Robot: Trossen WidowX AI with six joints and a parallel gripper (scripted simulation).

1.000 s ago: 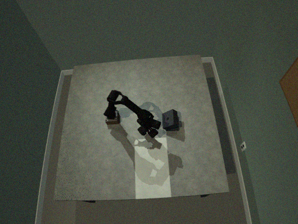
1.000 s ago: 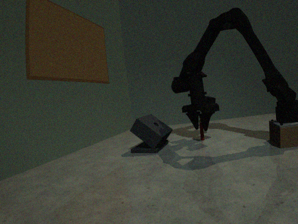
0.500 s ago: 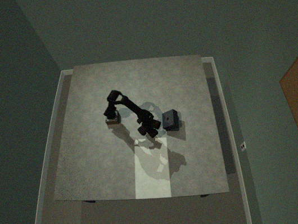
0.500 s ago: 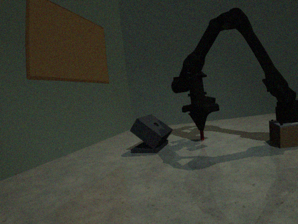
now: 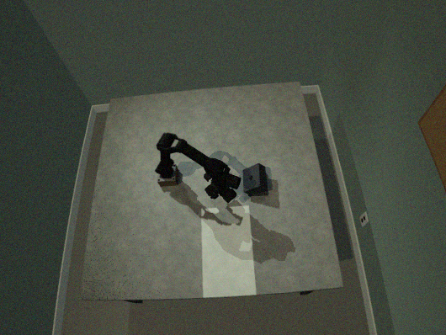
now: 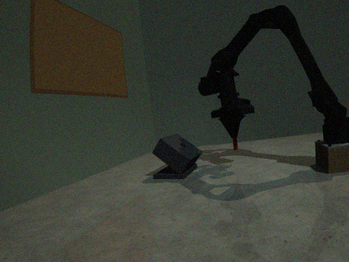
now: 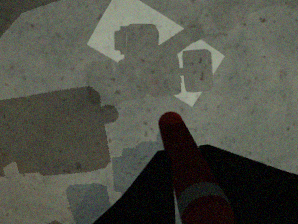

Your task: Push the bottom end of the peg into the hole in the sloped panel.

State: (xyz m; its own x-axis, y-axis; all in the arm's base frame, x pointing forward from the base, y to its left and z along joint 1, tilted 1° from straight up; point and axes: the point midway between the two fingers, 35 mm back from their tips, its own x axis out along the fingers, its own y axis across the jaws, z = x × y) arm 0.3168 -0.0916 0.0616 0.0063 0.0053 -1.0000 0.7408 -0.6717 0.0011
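Right now my gripper tip is 160 mm short of the dark sloped panel, 100 mm to the right of it and 20 mm above it. Also, from my gripper tip: red peg (20 mm above).
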